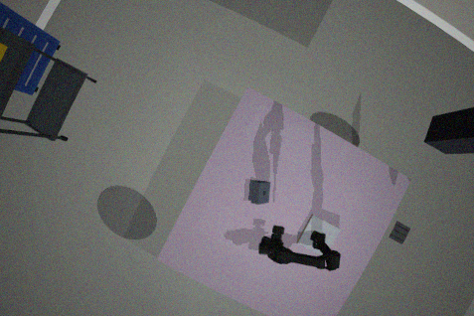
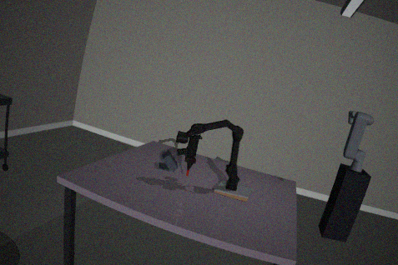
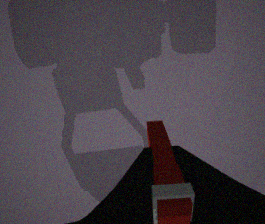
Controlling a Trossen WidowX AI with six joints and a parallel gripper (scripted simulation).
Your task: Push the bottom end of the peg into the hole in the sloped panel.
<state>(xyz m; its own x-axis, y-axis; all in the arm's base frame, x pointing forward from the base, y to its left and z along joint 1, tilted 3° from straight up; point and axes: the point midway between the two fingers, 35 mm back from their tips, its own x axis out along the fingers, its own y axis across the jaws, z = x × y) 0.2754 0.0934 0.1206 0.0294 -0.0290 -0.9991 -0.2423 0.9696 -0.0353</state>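
The grey sloped panel is 210 mm to the right of my gripper tip, 180 mm ahead of it and 50 mm below it. The rest, counted from my gripper tip: red peg (20 mm above).
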